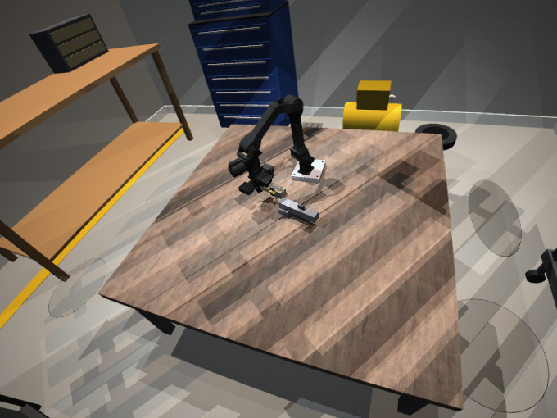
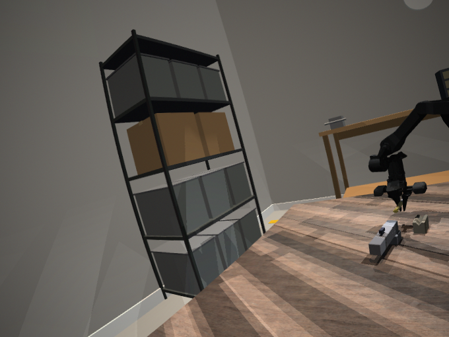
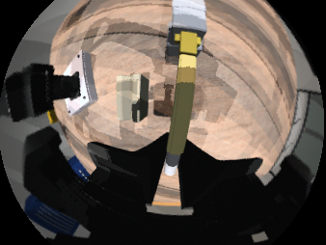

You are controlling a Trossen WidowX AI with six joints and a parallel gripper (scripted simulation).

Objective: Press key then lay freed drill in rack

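The drill is 40 mm to the left of my gripper tip, 30 mm above it and 10 mm ahead of it. From my gripper tip the other things lie so: small rack: 60 mm behind, 50 mm to the left, 30 mm below; grey housing block: 210 mm to the left, 30 mm ahead, 10 mm below; dark key: 230 mm to the left, 40 mm ahead.
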